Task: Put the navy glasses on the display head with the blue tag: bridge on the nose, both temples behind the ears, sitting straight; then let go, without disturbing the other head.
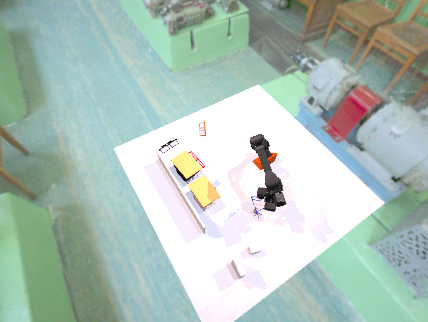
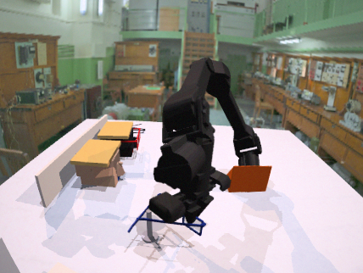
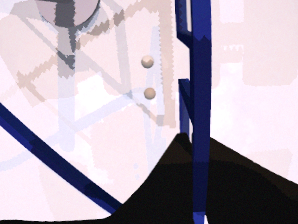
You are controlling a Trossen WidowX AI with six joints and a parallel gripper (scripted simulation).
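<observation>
Now: the grey post 9 cm ahead of my gripper tip, 4 cm below it and 2 cm to the right of it. From my gripper tip the other things lie so: pale backboard 40 cm to the right, 37 cm ahead, 1 cm below.
</observation>
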